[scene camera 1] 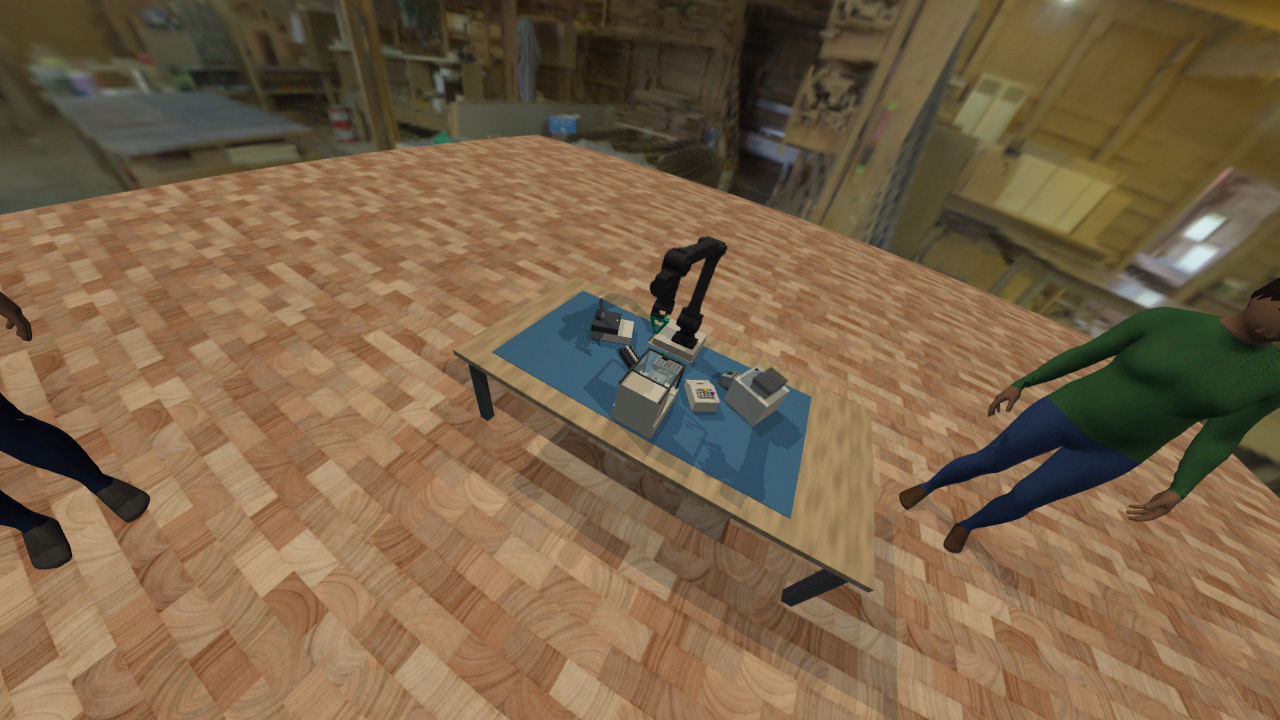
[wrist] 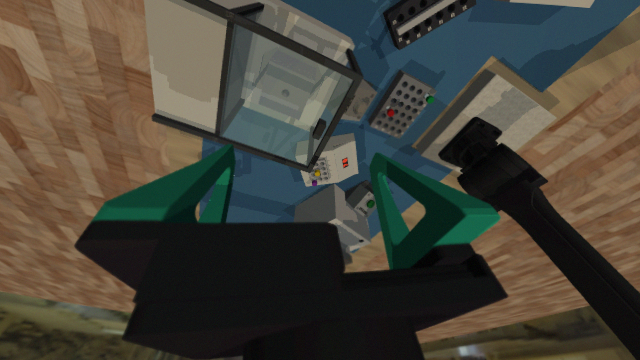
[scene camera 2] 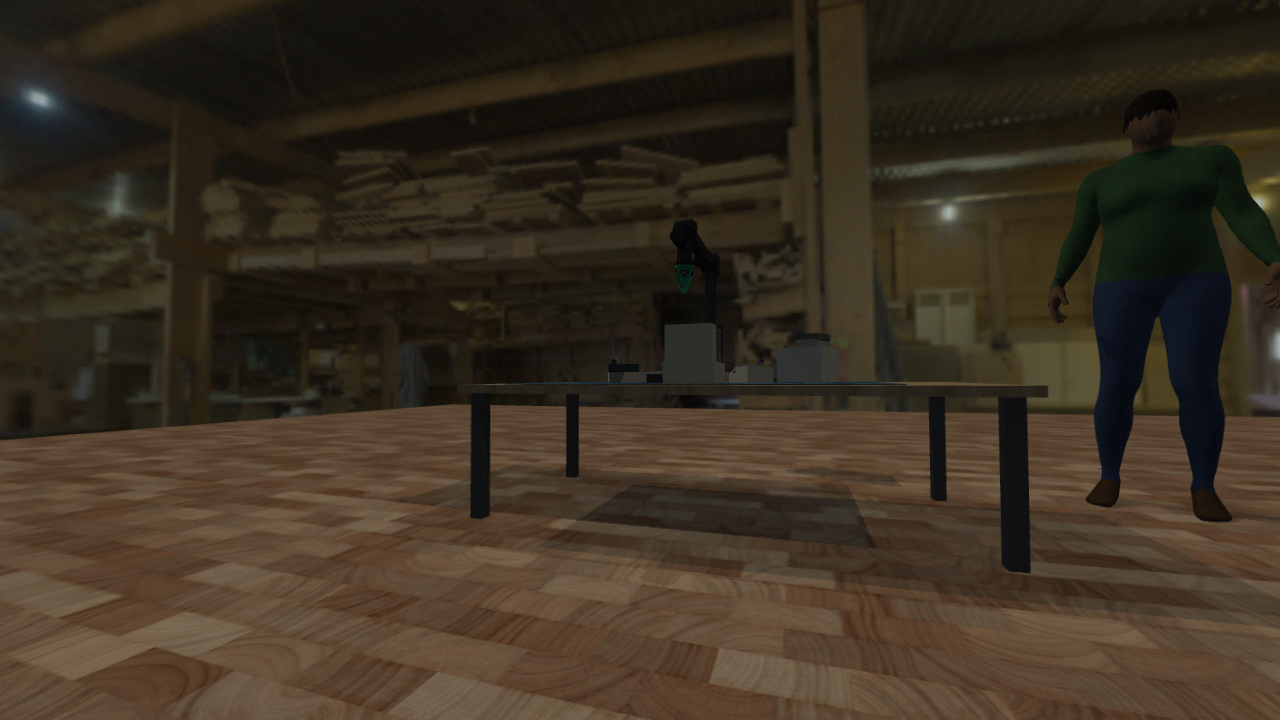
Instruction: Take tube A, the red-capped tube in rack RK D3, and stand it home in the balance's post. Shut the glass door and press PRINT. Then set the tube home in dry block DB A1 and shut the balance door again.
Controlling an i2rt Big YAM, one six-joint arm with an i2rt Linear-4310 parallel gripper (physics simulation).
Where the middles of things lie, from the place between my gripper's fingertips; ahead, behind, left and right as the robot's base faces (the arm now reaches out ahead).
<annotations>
Now: the balance (scene camera 1: pixel 646 392) 240 mm below my hand, 70 mm ahead of it and 50 mm to the left of it.
</annotations>
